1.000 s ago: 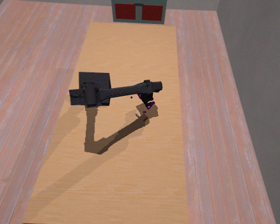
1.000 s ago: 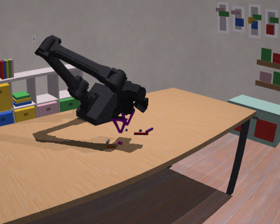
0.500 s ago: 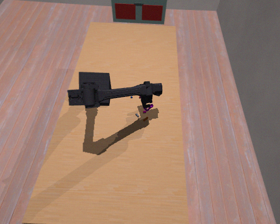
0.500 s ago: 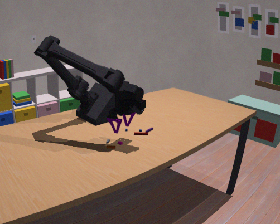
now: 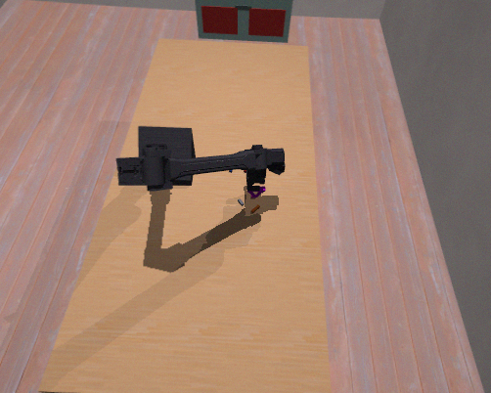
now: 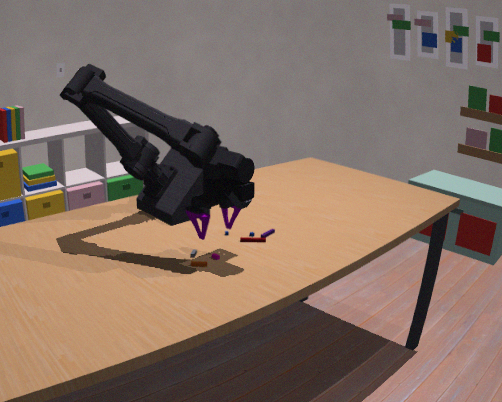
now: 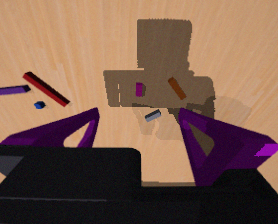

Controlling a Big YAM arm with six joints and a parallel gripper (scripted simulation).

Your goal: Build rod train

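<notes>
The magenta rod lies 70 mm below my hand. From my hand the other things lie so: red rod (150 mm to the left, 70 mm below, 10 mm behind); then orange rod (70 mm below, 60 mm to the right, 10 mm ahead); then grey rod (70 mm below, 50 mm behind, 30 mm to the right).
</notes>
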